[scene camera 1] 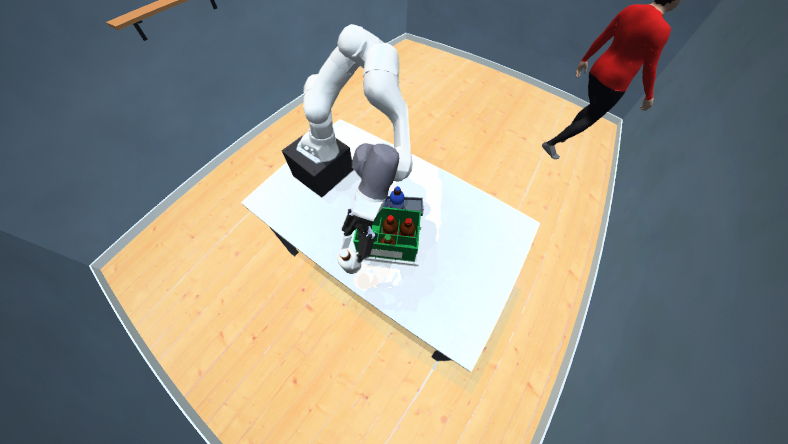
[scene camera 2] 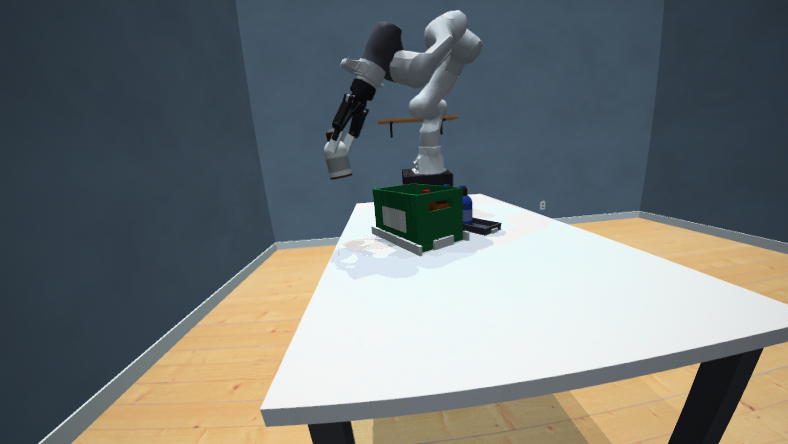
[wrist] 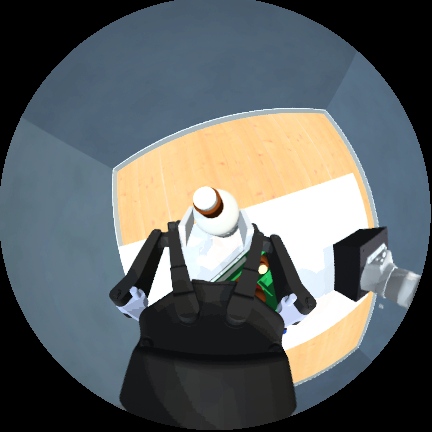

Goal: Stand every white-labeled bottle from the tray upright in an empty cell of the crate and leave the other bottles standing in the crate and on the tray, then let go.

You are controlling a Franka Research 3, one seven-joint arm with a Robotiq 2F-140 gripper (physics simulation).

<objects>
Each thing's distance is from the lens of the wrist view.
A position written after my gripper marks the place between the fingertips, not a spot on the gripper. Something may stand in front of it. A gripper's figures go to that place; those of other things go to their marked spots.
my gripper [wrist: 216, 215]: 22 cm
white-labeled bottle [wrist: 215, 211]: 15 cm
</objects>
